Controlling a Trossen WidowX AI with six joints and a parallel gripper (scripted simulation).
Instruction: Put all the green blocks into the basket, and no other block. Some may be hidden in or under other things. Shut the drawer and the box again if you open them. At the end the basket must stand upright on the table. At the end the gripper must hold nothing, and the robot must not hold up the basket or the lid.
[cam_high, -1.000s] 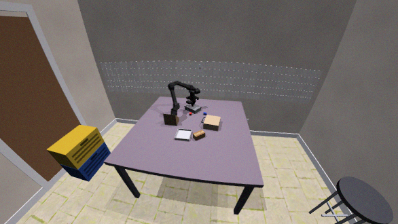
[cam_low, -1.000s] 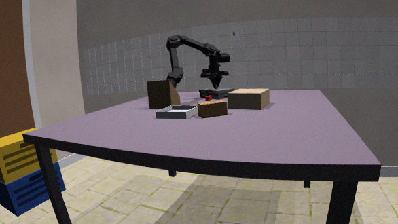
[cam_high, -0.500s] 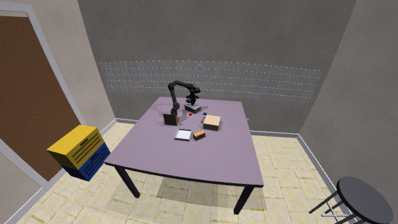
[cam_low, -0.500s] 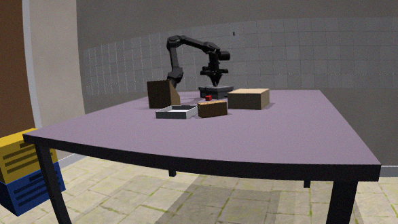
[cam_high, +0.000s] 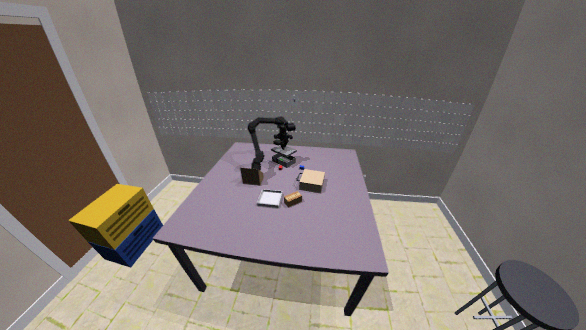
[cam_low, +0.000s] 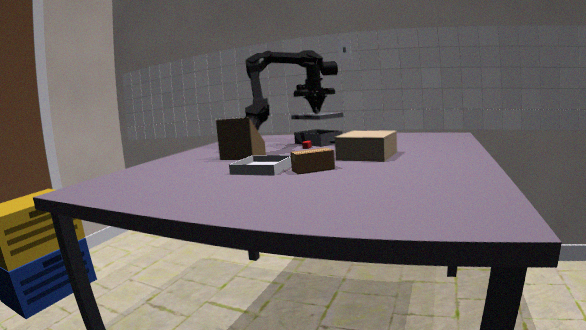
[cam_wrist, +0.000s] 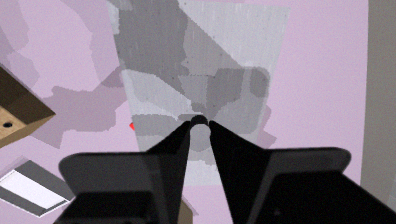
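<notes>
My hand is 15 cm above the red block, 13 cm to the left of it and 1 cm short of it. From my hand the other things lie so: small brown box (50 cm to the right, 21 cm ahead, 13 cm below); then flat lid (4 cm below); then tray (51 cm to the right, 15 cm below, 5 cm ahead).
</notes>
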